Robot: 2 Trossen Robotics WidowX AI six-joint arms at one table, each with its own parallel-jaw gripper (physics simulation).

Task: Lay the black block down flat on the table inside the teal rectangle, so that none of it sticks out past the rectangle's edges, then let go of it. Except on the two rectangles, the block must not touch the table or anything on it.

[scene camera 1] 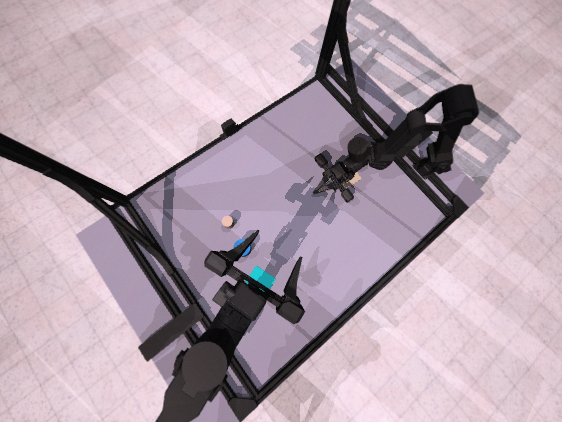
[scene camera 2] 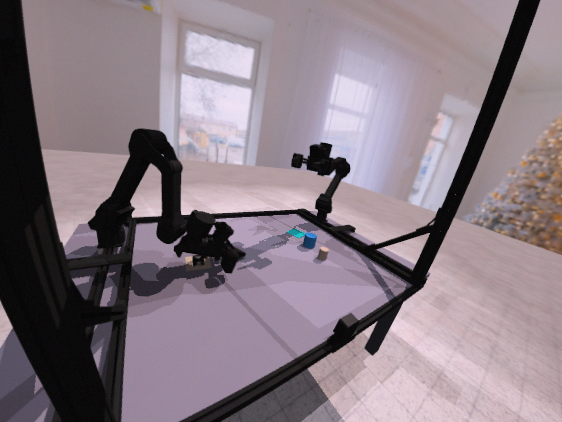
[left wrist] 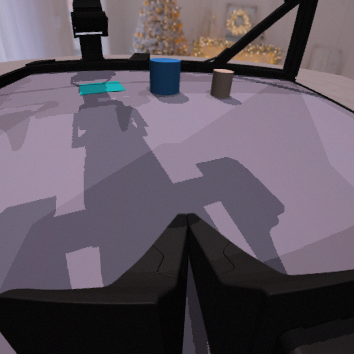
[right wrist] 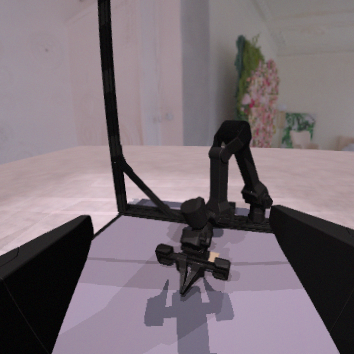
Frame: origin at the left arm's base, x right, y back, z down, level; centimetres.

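Seen in the pictures: left gripper, fingertip midpoint: [scene camera 1: 313, 193] [scene camera 2: 245, 254] [left wrist: 185, 221] [right wrist: 180, 293]; right gripper, fingertip midpoint: [scene camera 1: 279, 243] [scene camera 2: 301, 162] [right wrist: 182, 218]; left arm's base, origin of the base link: [scene camera 1: 424, 168] [scene camera 2: 111, 242] [right wrist: 255, 218]; right arm's base, origin of the base link: [scene camera 2: 320, 220] [left wrist: 92, 59].
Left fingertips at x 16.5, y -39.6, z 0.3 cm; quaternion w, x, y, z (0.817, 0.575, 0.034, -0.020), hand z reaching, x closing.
Observation:
Offsets run from my left fingertips to a thing's top centre. "*": to the spot under its first point.
The teal rectangle @(* dx -12.4, dy -30.1, dz +1.5 cm) [scene camera 1: 263, 276] [scene camera 2: 296, 233] [left wrist: 102, 88] lies bare on the table, partly under the right arm in scene camera 1. A beige rectangle @(* dx -4.4, dy +16.7, dz +1.5 cm) [scene camera 1: 355, 178] [scene camera 2: 190, 267] [right wrist: 214, 257] lies beneath the left arm's wrist. A small dark shape on it, seen in scene camera 2, looks like the black block @(dx -1.5, dy +15.3, dz -0.3 cm) [scene camera 2: 199, 260]; the left arm hides it in scene camera 1. My left gripper [scene camera 1: 316, 192] [scene camera 2: 244, 254] [left wrist: 185, 221] [right wrist: 180, 293] is shut and empty, its fingertips together, beside the beige rectangle. My right gripper [scene camera 1: 279, 245] is open and empty, high above the teal rectangle's area.
A blue cylinder @(dx -1.4, dy -30.2, dz -3.5 cm) [scene camera 1: 246, 251] [scene camera 2: 310, 240] [left wrist: 165, 76] stands close to the teal rectangle. A smaller beige cylinder @(dx +8.4, dy -29.3, dz -2.5 cm) [scene camera 1: 227, 221] [scene camera 2: 323, 253] [left wrist: 221, 83] stands beyond the blue one. Black frame bars run around the table, with upright posts at corners.

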